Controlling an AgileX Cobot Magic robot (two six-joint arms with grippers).
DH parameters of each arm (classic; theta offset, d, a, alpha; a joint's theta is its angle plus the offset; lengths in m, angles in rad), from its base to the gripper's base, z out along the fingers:
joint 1: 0 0.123 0 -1.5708
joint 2: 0.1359 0 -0.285 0
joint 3: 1.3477 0 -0.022 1.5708
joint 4: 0 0.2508 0 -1.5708
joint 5: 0 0 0.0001 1.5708
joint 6: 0 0.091 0 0
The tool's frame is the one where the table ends.
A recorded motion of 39 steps. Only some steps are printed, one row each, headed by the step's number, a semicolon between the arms.
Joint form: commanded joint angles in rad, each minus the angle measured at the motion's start. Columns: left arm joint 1, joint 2, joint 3, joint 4, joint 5, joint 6; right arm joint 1, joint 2, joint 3, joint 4, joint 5, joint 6.
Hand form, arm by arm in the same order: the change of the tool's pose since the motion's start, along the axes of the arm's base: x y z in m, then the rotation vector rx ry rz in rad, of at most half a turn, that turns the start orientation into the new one. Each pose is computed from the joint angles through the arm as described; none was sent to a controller.
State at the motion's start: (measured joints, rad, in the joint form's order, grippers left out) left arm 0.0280 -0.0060 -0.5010 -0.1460 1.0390 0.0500; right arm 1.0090 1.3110 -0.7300 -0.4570 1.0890 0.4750
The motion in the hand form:
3: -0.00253 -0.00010 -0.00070 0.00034 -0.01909 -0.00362; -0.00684 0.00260 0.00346 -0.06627 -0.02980 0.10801
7: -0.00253 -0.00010 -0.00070 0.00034 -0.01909 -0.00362; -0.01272 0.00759 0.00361 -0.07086 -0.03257 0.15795
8: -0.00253 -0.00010 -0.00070 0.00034 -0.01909 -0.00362; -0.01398 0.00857 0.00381 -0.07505 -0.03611 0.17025
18: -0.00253 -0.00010 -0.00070 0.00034 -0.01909 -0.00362; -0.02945 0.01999 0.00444 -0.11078 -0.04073 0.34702
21: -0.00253 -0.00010 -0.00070 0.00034 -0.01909 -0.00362; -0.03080 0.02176 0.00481 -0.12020 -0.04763 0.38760
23: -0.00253 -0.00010 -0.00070 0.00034 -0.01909 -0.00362; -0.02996 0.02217 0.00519 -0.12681 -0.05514 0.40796
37: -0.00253 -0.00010 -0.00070 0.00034 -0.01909 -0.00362; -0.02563 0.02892 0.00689 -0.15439 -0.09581 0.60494
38: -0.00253 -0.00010 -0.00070 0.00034 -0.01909 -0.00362; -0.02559 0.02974 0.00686 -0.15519 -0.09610 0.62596
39: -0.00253 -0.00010 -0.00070 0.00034 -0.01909 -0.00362; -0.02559 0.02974 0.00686 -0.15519 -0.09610 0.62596
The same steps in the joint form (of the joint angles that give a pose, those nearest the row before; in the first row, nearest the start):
3: -0.0030 -0.0190 0.0030 -0.0010 -0.0030 0.0010; 0.0610 -0.0090 0.0020 -0.0570 0.0370 -0.0390
7: -0.0030 -0.0190 0.0030 -0.0010 -0.0030 0.0010; 0.1010 -0.0090 0.0020 -0.0610 0.0370 -0.0480
8: -0.0030 -0.0190 0.0030 -0.0010 -0.0030 0.0010; 0.1110 -0.0090 0.0020 -0.0660 0.0390 -0.0490
18: -0.0030 -0.0190 0.0030 -0.0010 -0.0030 0.0010; 0.2130 -0.0090 0.0020 -0.0830 0.0400 -0.1240
21: -0.0030 -0.0190 0.0030 -0.0010 -0.0030 0.0010; 0.2260 -0.0090 0.0020 -0.0940 0.0350 -0.1470
23: -0.0030 -0.0190 0.0030 -0.0010 -0.0030 0.0010; 0.2260 -0.0090 0.0020 -0.1050 0.0300 -0.1620
37: -0.0030 -0.0190 0.0030 -0.0010 -0.0030 0.0010; 0.2260 -0.0090 0.0020 -0.1600 -0.0460 -0.3180
38: -0.0030 -0.0190 0.0030 -0.0010 -0.0030 0.0010; 0.2260 -0.0090 0.0020 -0.1600 -0.0550 -0.3370
39: -0.0030 -0.0190 0.0030 -0.0010 -0.0030 0.0010; 0.2260 -0.0090 0.0020 -0.1600 -0.0550 -0.3370

